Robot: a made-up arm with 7 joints. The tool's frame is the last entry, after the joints.
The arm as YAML. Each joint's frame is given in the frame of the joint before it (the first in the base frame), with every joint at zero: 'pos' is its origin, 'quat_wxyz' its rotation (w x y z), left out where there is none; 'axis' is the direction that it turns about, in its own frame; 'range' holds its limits. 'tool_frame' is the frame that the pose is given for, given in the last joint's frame.
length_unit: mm
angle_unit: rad
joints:
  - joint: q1
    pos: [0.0, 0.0, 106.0]
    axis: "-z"
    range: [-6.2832, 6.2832]
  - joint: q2
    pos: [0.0, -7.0, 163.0]
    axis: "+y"
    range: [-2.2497, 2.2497]
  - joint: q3
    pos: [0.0, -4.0, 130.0]
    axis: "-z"
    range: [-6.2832, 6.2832]
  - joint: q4
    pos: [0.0, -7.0, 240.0]
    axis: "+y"
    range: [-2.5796, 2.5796]
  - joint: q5
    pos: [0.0, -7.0, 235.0]
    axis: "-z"
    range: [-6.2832, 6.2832]
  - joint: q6
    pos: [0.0, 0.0, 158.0]
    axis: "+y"
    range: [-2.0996, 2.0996]
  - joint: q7
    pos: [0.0, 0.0, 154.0]
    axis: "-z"
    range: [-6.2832, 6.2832]
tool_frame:
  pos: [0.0, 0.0, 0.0]
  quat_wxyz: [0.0, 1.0, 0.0, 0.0]
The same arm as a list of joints. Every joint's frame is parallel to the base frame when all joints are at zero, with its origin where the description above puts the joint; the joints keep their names.
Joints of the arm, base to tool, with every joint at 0 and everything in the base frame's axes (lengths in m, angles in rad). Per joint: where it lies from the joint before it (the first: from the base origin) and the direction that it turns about. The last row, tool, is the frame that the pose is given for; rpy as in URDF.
q1: axis -z origin 0 0 0.106
q2: axis +y origin 0 -0.007 0.163
q3: axis -z origin 0 -0.004 0.13
q4: axis +y origin 0 -0.007 0.24
q5: axis -z origin 0 -0.007 0.235
q6: axis +y origin 0 0 0.158
q7: axis -z origin 0 0 0.154
tool: origin 0 0 0 rpy 3.1416 0 0
Joint limits (rad, base to tool): -6.2832..6.2832 -2.2497..2.2497 -6.2832..6.2832 -2.5796..2.5796 -6.2832..6.2832 -2.0996..2.0996 -6.2832..6.2832

